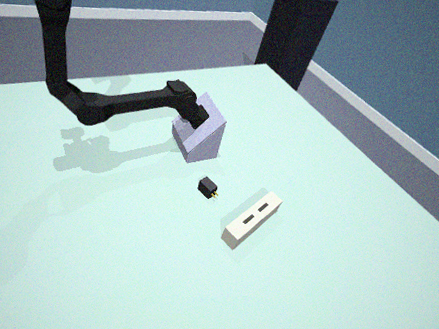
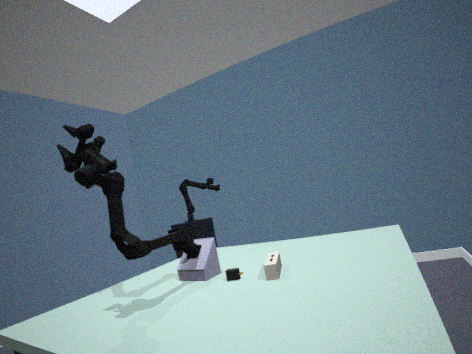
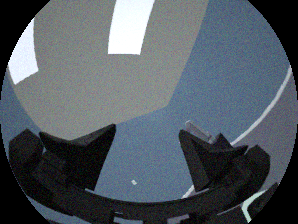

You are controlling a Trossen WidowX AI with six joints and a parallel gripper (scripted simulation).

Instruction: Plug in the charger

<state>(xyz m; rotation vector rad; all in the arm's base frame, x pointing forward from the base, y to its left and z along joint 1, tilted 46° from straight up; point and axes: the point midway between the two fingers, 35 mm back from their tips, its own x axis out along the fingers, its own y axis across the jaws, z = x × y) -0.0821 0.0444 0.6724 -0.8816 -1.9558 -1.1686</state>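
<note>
Right now the dark charger is 62 cm below my gripper tip, 43 cm to the left of it and 34 cm ahead of it.
</note>
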